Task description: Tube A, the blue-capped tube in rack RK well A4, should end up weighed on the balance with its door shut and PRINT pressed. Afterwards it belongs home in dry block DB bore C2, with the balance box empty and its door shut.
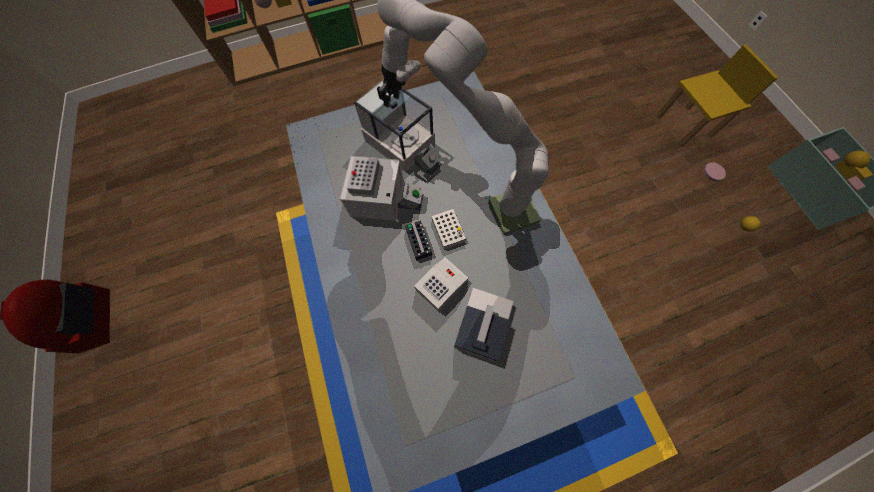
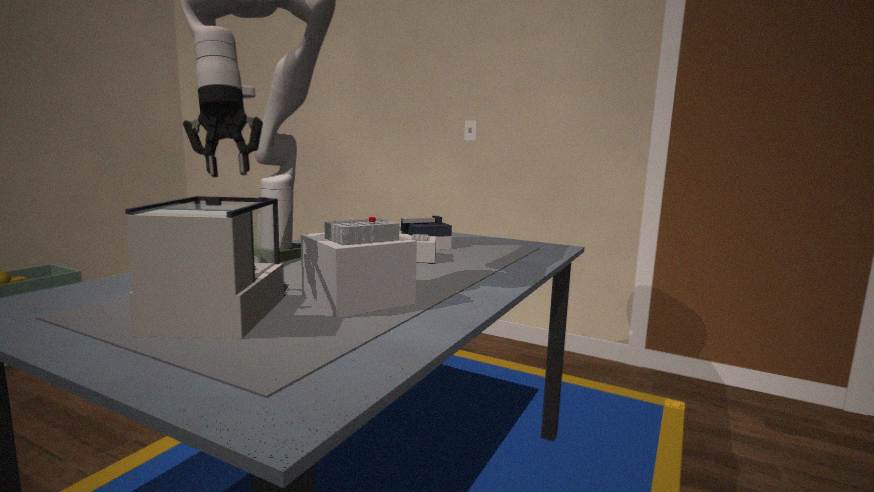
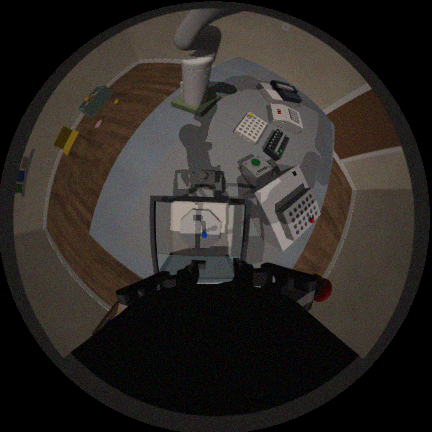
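Seen in the pictures: gripper, between the fingertips: (image 1: 391, 101) (image 2: 229, 175) (image 3: 215, 266); arm's base, origin of its link: (image 1: 511, 205) (image 3: 194, 98).
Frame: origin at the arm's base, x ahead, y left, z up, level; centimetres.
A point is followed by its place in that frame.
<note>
The blue-capped tube (image 1: 400, 128) @[x 32.6, y -38.5, z 10.2 cm] (image 3: 204, 234) @[x 32.4, y -38.5, z 10.2 cm] stands inside the balance box (image 1: 365, 125) @[x 45.2, y -45.5, z 8.5 cm] (image 2: 183, 275) @[x 39.9, y -52.6, z 8.1 cm] (image 3: 153, 230) @[x 23.8, y -41.4, z 18.6 cm], on or near its pan; its contact is too small to tell. A pale glass pane (image 1: 377, 105) @[x 38.8, y -44.3, z 18.2 cm] (image 3: 217, 267) @[x 36.5, y -40.9, z 18.2 cm] with a dark handle (image 2: 212, 200) @[x 33.4, y -42.2, z 19.1 cm] (image 3: 198, 263) @[x 32.9, y -41.5, z 19.5 cm] lies at the back of the box top. I cannot tell whether the front part of the top is covered. My gripper (image 1: 388, 102) @[x 34.0, y -38.9, z 23.5 cm] (image 2: 227, 166) @[x 34.0, y -38.9, z 23.5 cm] (image 3: 215, 266) @[x 34.0, y -38.9, z 23.5 cm] is partly open and empty, pointing down above the rear of the box. A white block (image 1: 441, 285) @[x 34.1, y 22.4, z 1.4 cm] (image 3: 285, 117) @[x 33.8, y 16.9, z 3.4 cm] with a red display and round bores stands farther along the table.
A grey device (image 1: 429, 160) @[x 24.4, y -25.9, z 3.9 cm] (image 3: 200, 180) @[x 23.7, y -27.7, z 4.6 cm] stands before the balance. Beside it are a green-buttoned box (image 1: 411, 196) @[x 35.5, y -12.0, z 4.2 cm] (image 3: 256, 167) @[x 34.7, y -14.9, z 4.6 cm] and a large white box (image 1: 370, 207) @[x 50.7, y -10.5, z 6.6 cm] (image 2: 376, 278) @[x 56.2, y -23.0, z 4.1 cm] bearing a red-capped rack. A white rack (image 1: 449, 229) @[x 25.4, y 2.9, z 0.3 cm], black rack (image 1: 418, 240) @[x 37.4, y 4.6, z 2.1 cm] and dark-lidded device (image 1: 486, 326) @[x 24.8, y 40.0, z 7.2 cm] stand beyond.
</note>
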